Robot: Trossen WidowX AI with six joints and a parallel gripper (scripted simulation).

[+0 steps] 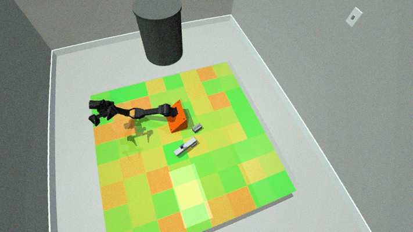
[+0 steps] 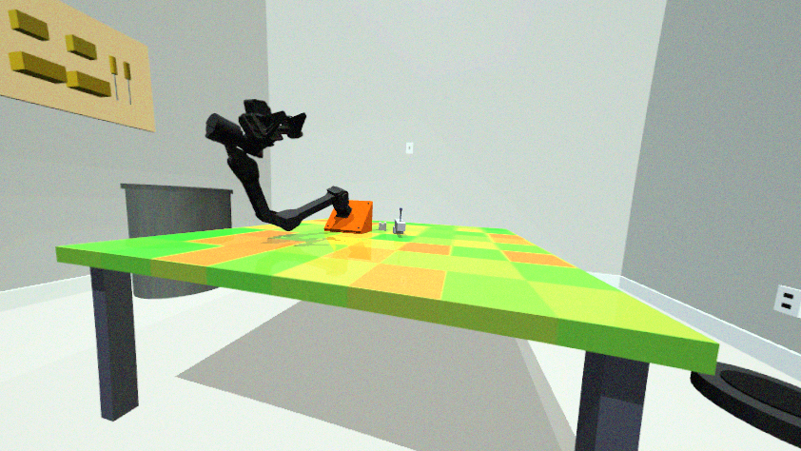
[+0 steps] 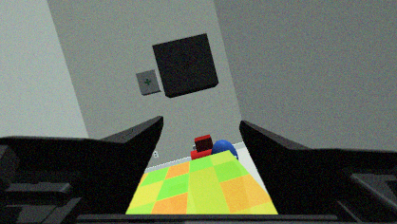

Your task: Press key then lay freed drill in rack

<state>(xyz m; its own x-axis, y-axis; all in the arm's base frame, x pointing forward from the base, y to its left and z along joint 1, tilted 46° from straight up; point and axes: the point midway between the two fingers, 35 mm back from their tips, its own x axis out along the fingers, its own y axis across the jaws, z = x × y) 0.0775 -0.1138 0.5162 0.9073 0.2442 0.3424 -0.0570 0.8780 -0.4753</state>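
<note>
Now: gripper tip 150 mm short of the drill, 490 mm to the right of it and 330 mm above it. Round my gripper tip: light grey elongated block 160 mm ahead, 470 mm to the left, 330 mm below.
</note>
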